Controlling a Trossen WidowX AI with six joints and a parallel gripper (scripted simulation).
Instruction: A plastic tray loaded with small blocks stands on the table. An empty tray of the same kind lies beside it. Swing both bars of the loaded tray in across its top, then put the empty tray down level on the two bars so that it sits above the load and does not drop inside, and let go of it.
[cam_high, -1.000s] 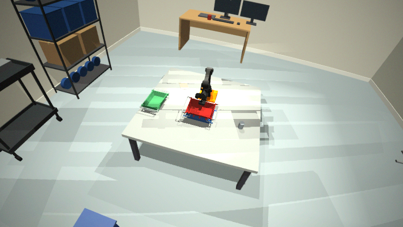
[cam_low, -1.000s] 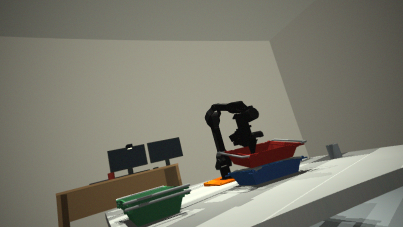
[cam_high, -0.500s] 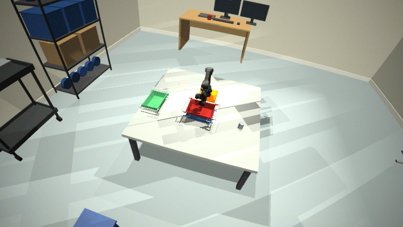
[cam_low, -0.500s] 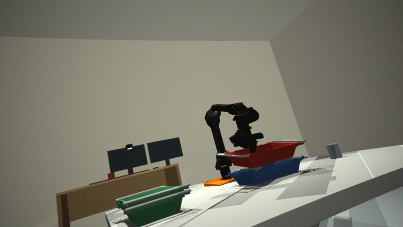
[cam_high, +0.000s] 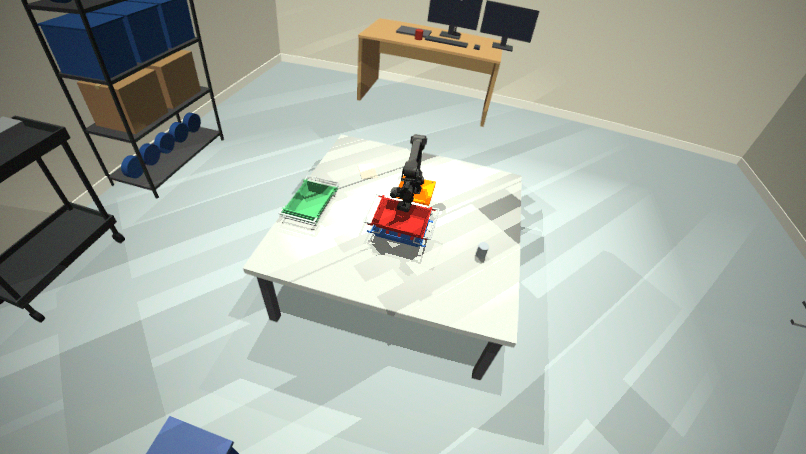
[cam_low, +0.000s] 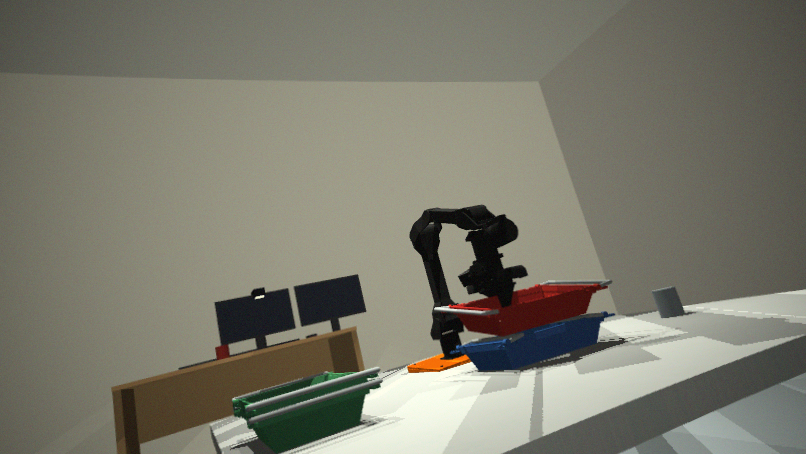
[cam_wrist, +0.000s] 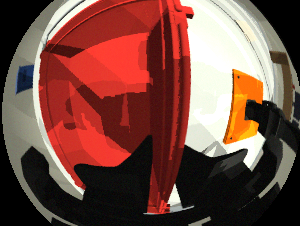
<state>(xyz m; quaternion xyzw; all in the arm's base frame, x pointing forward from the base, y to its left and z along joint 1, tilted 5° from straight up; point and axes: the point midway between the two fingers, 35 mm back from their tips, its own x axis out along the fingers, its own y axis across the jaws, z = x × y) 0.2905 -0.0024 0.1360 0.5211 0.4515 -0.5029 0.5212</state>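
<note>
Right now my gripper tip is 80 mm short of the red tray and 20 mm below it. The rest, counted from my gripper tip: paper (400 mm behind, 320 mm to the right, 100 mm below); then grey cup (100 mm ahead, 430 mm to the left, 70 mm below).
</note>
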